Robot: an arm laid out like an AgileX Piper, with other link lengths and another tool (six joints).
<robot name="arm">
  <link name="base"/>
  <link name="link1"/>
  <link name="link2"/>
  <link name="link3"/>
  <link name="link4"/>
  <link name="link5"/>
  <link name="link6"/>
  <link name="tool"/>
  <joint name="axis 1" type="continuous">
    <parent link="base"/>
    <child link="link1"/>
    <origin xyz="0 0 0.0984" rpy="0 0 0"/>
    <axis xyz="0 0 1"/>
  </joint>
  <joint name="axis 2" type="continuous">
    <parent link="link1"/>
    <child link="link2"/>
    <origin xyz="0 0 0" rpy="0 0 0"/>
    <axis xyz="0 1 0"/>
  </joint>
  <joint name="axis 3" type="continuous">
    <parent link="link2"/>
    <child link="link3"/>
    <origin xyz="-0.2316 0 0.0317" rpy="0 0 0"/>
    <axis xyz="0 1 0"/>
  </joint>
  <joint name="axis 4" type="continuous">
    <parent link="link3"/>
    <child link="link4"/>
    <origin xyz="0.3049 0 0.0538" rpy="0 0 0"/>
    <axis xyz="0.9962 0 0.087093"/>
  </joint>
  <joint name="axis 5" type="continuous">
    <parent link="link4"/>
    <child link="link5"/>
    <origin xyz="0 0 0" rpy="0 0 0"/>
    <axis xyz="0 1 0"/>
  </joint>
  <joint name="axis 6" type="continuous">
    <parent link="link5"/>
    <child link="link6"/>
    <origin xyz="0.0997 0 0.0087" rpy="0 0 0"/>
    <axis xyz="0.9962 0 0.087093"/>
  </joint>
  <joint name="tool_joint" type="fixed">
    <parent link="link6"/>
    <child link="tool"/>
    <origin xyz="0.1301 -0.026 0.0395" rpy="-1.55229 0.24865 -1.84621"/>
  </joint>
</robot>
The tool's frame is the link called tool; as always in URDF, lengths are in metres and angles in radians. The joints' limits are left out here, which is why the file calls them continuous.
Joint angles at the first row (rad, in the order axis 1, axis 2, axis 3, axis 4, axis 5, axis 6):
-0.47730 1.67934 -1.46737 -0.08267 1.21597 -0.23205
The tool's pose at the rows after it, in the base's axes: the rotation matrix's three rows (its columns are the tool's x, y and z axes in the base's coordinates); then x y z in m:
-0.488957, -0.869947, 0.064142; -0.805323, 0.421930, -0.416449; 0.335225, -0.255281, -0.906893; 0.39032, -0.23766, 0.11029
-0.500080, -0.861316, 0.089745; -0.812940, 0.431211, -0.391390; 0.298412, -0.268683, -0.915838; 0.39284, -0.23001, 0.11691
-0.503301, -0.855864, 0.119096; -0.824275, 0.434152, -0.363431; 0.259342, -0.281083, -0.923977; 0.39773, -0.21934, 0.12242
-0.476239, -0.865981, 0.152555; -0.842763, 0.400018, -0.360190; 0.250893, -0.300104, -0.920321; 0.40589, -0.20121, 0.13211
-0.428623, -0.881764, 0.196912; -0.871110, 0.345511, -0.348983; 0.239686, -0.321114, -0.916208; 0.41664, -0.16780, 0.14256
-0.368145, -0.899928, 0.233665; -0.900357, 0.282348, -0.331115; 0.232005, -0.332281, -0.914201; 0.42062, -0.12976, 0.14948
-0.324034, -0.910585, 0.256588; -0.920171, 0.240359, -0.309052; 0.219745, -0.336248, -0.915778; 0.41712, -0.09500, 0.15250
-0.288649, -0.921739, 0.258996; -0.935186, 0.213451, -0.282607; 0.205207, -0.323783, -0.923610; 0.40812, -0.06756, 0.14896
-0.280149, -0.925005, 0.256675; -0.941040, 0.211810, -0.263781; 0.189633, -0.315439, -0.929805; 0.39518, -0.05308, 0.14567
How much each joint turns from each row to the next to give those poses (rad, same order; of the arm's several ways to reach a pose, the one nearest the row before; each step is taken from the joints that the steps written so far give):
0.00001 -0.01064 -0.02575 0.01938 0.00739 -0.00515
0.00000 -0.01754 -0.00034 0.03836 0.00468 -0.00094
0.00721 -0.01417 0.00000 0.04034 0.00155 -0.00150
0.04092 -0.02207 -0.00002 0.00660 0.00217 0.00184
0.07636 -0.03430 0.01174 0.00500 0.00000 0.01450
0.08409 -0.04731 0.03314 0.00234 0.00182 0.01303
0.07713 -0.05524 0.04959 0.00247 0.00000 0.02851
0.05815 -0.04929 0.05659 0.00907 0.00378 0.02361
0.02770 -0.05719 0.06328 0.01061 -0.00001 0.02079

